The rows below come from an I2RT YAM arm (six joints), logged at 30 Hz.
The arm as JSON. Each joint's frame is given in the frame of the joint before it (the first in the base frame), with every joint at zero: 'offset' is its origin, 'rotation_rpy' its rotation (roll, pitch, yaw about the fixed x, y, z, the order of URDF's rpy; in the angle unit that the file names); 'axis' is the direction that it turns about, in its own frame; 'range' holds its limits. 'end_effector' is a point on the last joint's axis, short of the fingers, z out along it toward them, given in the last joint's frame.
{
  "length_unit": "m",
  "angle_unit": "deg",
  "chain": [
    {
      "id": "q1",
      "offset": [
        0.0,
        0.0,
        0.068
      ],
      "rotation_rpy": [
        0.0,
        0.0,
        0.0
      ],
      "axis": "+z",
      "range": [
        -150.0,
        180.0
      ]
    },
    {
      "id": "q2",
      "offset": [
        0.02,
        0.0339,
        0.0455
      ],
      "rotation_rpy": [
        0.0,
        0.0,
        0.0
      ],
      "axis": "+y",
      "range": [
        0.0,
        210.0
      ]
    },
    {
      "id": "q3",
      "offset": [
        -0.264,
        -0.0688,
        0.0
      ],
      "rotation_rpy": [
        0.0,
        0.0,
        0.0
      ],
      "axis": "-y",
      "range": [
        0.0,
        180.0
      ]
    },
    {
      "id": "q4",
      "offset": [
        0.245,
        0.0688,
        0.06
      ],
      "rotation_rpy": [
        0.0,
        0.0,
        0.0
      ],
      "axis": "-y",
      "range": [
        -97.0,
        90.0
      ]
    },
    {
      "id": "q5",
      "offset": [
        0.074,
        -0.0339,
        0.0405
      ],
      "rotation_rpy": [
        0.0,
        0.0,
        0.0
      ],
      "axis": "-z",
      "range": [
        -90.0,
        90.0
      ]
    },
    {
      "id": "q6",
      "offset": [
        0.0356,
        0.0,
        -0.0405
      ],
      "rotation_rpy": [
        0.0,
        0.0,
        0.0
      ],
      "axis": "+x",
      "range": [
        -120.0,
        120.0
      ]
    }
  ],
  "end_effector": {
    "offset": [
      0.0,
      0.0,
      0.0
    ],
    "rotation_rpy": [
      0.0,
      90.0,
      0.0
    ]
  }
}
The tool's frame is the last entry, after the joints.
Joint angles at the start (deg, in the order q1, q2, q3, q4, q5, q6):
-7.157, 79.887, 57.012, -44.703, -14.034, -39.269
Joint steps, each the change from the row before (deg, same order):
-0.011, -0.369, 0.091, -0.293, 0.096, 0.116
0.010, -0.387, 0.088, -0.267, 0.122, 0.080
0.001, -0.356, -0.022, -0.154, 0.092, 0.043
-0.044, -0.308, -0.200, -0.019, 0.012, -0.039
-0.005, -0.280, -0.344, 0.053, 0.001, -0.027
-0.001, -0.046, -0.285, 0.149, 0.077, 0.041
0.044, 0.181, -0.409, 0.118, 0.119, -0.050
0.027, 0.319, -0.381, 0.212, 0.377, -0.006
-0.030, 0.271, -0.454, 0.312, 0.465, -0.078
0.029, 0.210, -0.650, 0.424, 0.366, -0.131
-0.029, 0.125, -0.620, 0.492, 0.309, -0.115
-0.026, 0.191, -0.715, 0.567, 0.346, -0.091
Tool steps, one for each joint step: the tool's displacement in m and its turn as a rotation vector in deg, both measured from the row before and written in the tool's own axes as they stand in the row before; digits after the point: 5 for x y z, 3 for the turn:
-0.00003, 0.00049, -0.00204, 0.182, -0.064, 0.085
-0.00010, 0.00055, -0.00209, 0.218, -0.080, 0.021
0.00019, 0.00058, -0.00155, 0.181, -0.078, -0.001
0.00078, 0.00058, -0.00072, 0.083, -0.056, -0.021
0.00112, 0.00089, -0.00002, -0.004, 0.009, -0.020
0.00088, 0.00038, 0.00084, 0.005, 0.117, 0.063
0.00139, 0.00056, 0.00235, -0.216, 0.428, 0.021
0.00135, 0.00007, 0.00285, -0.019, 0.604, 0.082
0.00164, -0.00007, 0.00284, 0.119, 0.608, 0.041
0.00200, 0.00054, 0.00333, 0.002, 0.559, -0.063
0.00188, 0.00034, 0.00278, 0.094, 0.389, -0.035
0.00218, 0.00042, 0.00340, 0.066, 0.478, 0.002

